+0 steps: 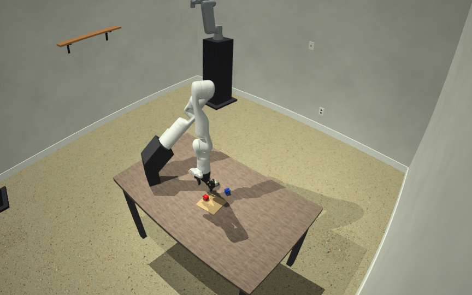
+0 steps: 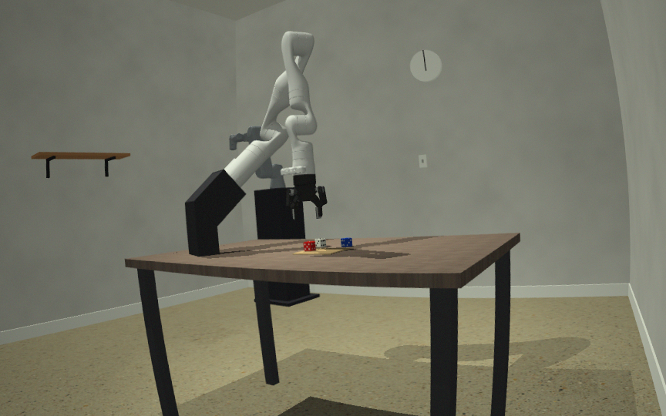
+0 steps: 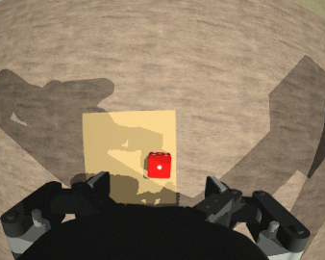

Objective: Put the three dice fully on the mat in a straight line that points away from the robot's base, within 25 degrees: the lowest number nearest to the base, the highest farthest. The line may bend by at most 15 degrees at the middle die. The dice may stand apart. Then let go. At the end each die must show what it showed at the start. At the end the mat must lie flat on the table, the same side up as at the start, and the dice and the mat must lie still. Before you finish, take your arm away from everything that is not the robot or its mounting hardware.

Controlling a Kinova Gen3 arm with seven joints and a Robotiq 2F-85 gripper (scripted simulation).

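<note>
Now: the blue die 5 cm ahead of my hand, 14 cm to the left of it and 10 cm below it. The rest, counted from my hand: tan mat (5 cm ahead, 1 cm to the left, 11 cm below); red die (10 cm below); white die (6 cm behind, 14 cm to the left, 10 cm below).
</note>
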